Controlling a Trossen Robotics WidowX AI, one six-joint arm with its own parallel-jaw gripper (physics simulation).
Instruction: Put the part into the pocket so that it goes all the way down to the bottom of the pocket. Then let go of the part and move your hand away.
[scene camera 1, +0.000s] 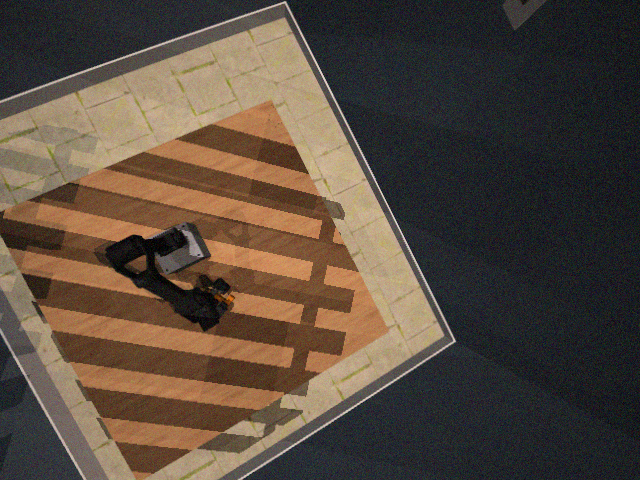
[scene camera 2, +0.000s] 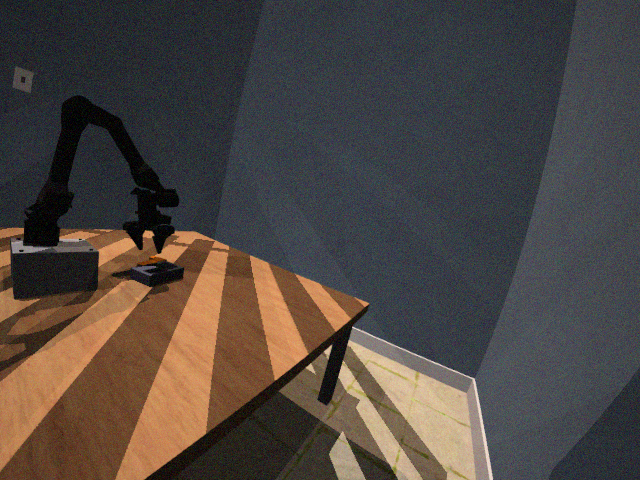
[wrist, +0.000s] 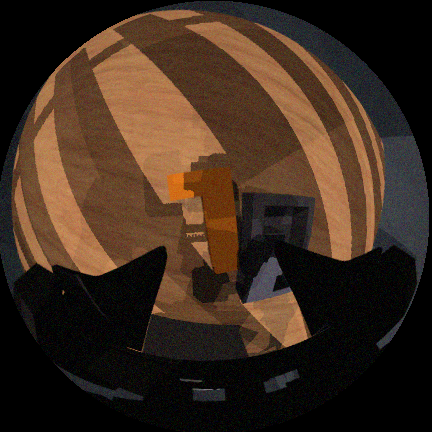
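Seen in the pictures: gripper, fingertip midpoint: (scene camera 1: 214, 298) (scene camera 2: 149, 251) (wrist: 221, 249); arm's base, origin of the base link: (scene camera 1: 176, 240) (scene camera 2: 40, 243).
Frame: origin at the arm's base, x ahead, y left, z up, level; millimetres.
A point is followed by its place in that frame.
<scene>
The orange part (scene camera 1: 224, 298) {x 310, y 42, z -93 mm} (scene camera 2: 148, 261) {x 285, y 19, z -75 mm} (wrist: 221, 225) {x 299, y 18, z -75 mm}, shaped like an upside-down L, lies outside the pocket, close beside the dark grey pocket block (scene camera 2: 166, 276) {x 297, y -109, z -86 mm} (wrist: 264, 287) {x 240, y -65, z -69 mm}. In the wrist view the part is left of the block, its short arm pointing left, and most of it is in shadow. The pocket opening shows dark in the block's top. In the wrist view the right finger covers some of the block. My gripper (scene camera 2: 149, 251) {x 288, y 21, z -39 mm} (wrist: 221, 249) {x 288, y 21, z -39 mm} is open and empty, a little above the part, with its fingers wide apart. In scene camera 1 the arm hides much of this area.
The arm's grey base box (scene camera 1: 178, 262) {x 88, y -31, z 0 mm} (scene camera 2: 54, 274) {x 22, y -99, z -53 mm} stands on the wooden table (scene camera 1: 279, 232) {x 136, y 394, z -104 mm} (scene camera 2: 248, 335) {x 332, y -493, z -104 mm}, near the block. Striped shadows cross the table top. The table's corner and edge show at the right in scene camera 2.
</scene>
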